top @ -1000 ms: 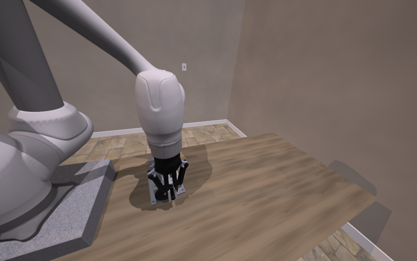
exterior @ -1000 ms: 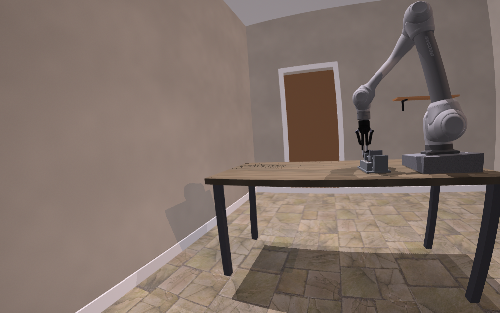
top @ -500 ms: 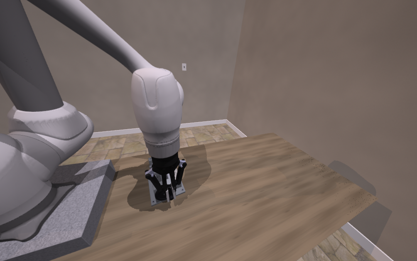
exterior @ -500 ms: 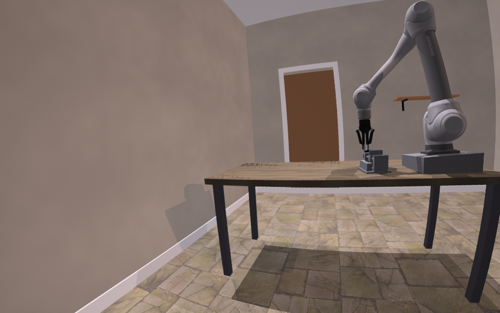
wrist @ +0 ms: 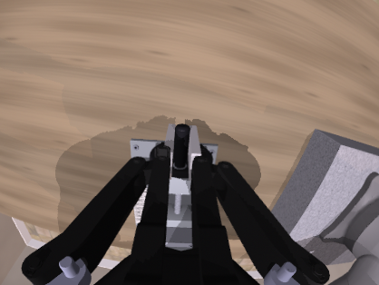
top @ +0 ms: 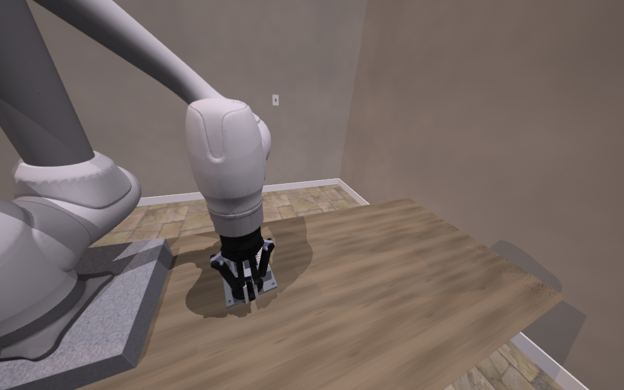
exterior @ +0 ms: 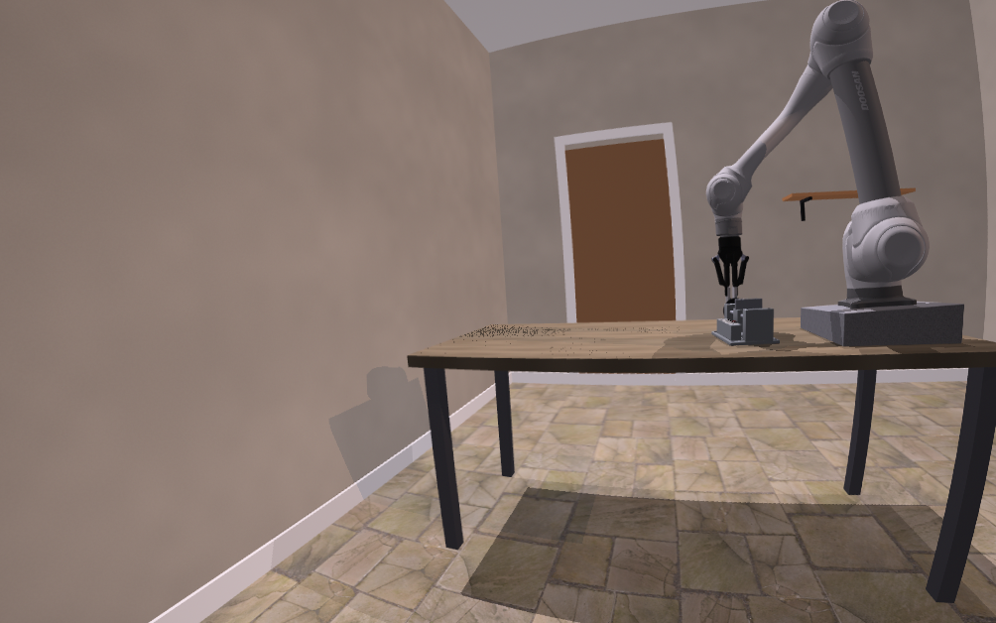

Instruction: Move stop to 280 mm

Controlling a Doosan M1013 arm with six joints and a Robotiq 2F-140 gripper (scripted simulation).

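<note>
Now: hand 10 mm past the handwheel, 20 mm to the right of it and 20 mm above it.
</note>
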